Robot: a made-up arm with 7 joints. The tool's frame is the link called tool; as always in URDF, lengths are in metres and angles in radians.
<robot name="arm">
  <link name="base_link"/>
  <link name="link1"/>
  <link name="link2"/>
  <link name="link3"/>
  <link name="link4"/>
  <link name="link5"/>
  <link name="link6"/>
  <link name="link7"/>
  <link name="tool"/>
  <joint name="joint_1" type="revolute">
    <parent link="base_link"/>
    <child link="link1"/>
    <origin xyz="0 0 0" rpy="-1.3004 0.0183 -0.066"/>
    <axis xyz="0 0 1"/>
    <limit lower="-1.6" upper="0.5" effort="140" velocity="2"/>
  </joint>
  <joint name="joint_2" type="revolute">
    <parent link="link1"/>
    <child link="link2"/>
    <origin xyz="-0.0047 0.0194 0.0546" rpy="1.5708 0 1.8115"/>
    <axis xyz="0 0 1"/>
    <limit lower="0" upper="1.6" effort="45" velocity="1.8"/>
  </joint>
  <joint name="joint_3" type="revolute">
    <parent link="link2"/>
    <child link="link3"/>
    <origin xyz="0.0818 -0.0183 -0.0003" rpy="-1.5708 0 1.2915"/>
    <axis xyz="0 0 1"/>
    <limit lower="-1.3" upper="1.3" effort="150" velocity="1.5"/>
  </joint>
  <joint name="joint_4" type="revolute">
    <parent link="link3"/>
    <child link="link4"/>
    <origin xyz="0 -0.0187 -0.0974" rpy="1.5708 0 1.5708"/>
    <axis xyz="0 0 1"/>
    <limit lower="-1.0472" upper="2.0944" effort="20" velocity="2.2"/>
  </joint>
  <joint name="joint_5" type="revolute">
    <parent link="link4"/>
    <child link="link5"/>
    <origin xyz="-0.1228 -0.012 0.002" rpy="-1.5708 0 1.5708"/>
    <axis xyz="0 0 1"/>
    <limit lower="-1.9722" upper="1.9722" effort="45" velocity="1.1"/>
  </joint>
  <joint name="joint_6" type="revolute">
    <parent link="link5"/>
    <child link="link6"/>
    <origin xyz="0.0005 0 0.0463" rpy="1.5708 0 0"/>
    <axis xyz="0 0 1"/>
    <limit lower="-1.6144" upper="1.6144" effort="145" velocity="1.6"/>
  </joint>
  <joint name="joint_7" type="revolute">
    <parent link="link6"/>
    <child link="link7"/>
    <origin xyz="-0.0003 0.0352 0" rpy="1.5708 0 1.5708"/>
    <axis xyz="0 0 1"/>
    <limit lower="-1.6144" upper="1.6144" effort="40" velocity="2"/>
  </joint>
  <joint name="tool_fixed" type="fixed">
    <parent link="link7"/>
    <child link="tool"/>
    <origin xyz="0 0 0"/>
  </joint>
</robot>
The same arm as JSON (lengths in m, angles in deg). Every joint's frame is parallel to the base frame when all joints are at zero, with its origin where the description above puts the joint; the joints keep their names.
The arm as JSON. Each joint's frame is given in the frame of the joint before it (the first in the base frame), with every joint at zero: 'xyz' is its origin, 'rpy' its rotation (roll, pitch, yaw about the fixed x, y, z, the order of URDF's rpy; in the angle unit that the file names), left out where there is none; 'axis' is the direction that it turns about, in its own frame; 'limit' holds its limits. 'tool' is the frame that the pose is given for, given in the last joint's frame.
{
  "units": {
    "length": "m",
    "angle": "deg"
  },
  "joints": [
    {
      "name": "joint_1",
      "type": "revolute",
      "origin": {
        "xyz": [
          0.0,
          0.0,
          0.0
        ]
      },
      "axis": [
        0.068403,
        0.961235,
        0.26711
      ],
      "limit": {
        "lower": -91.67,
        "upper": 28.65
      }
    },
    {
      "name": "joint_2",
      "type": "revolute",
      "origin": {
        "xyz": [
          -0.001,
          0.058,
          -0.004
        ]
      },
      "axis": [
        0.968889,
        -0.0002,
        -0.247497
      ],
      "limit": {
        "lower": 0.0,
        "upper": 91.67
      }
    },
    {
      "name": "joint_3",
      "type": "revolute",
      "origin": {
        "xyz": [
          -0.021,
          0.005,
          -0.081
        ]
      },
      "axis": [
        0.247497,
        0.0,
        0.968889
      ],
      "limit": {
        "lower": -74.48,
        "upper": 74.48
      }
    },
    {
      "name": "joint_4",
      "type": "revolute",
      "origin": {
        "xyz": [
          -0.006,
          0.0,
          -0.099
        ]
      },
      "axis": [
        0.0002,
        1.0,
        0.0
      ],
      "limit": {
        "lower": -60.0,
        "upper": 120.0
      }
    },
    {
      "name": "joint_5",
      "type": "revolute",
      "origin": {
        "xyz": [
          0.116,
          0.002,
          -0.042
        ]
      },
      "axis": [
        0.968889,
        -0.0002,
        -0.247497
      ],
      "limit": {
        "lower": -113.0,
        "upper": 113.0
      }
    },
    {
      "name": "joint_6",
      "type": "revolute",
      "origin": {
        "xyz": [
          0.045,
          0.0,
          -0.011
        ]
      },
      "axis": [
        0.0002,
        1.0,
        0.0
      ],
      "limit": {
        "lower": -92.5,
        "upper": 92.5
      }
    },
    {
      "name": "joint_7",
      "type": "revolute",
      "origin": {
        "xyz": [
          0.034,
          0.0,
          -0.009
        ]
      },
      "axis": [
        0.247497,
        0.0,
        0.968889
      ],
      "limit": {
        "lower": -92.5,
        "upper": 92.5
      }
    }
  ],
  "tool": {
    "origin": {
      "xyz": [
        0.0,
        0.0,
        0.0
      ],
      "rpy": [
        0.0,
        14.33,
        -0.01
      ]
    }
  }
}

